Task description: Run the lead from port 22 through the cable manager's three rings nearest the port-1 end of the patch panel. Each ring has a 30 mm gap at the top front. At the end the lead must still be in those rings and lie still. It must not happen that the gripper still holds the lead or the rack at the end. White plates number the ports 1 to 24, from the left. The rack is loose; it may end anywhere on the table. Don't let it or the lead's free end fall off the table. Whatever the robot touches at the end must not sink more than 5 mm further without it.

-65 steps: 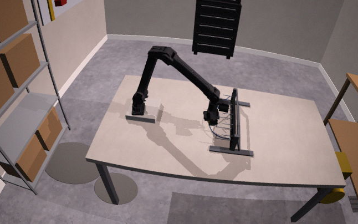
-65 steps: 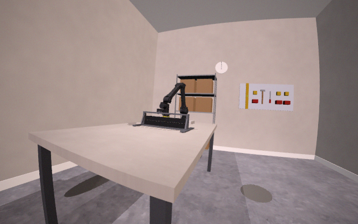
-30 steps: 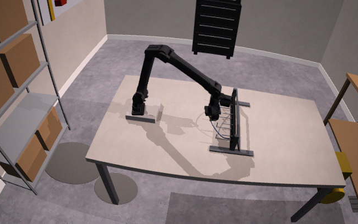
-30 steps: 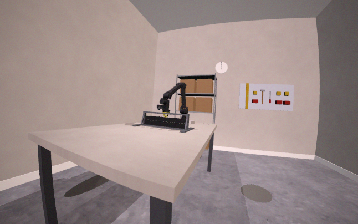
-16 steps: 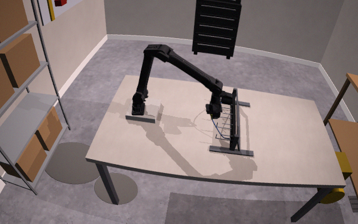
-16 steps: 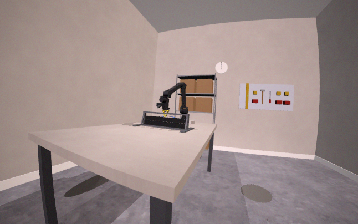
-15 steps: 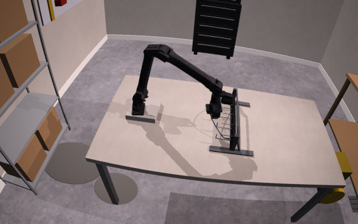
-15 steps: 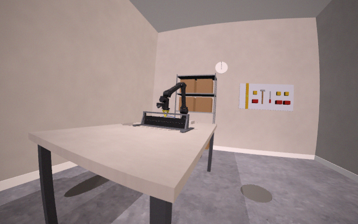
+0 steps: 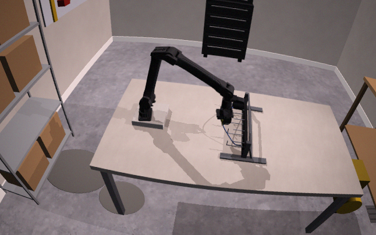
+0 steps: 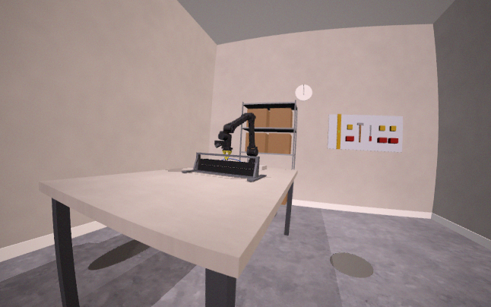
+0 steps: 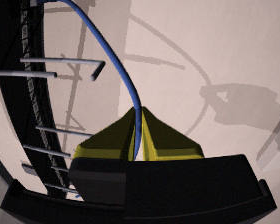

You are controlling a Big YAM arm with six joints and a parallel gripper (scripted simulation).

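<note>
Now: hand 17 cm short of the dark rack, 4 cm to the right of it and 4 cm above it.
</note>
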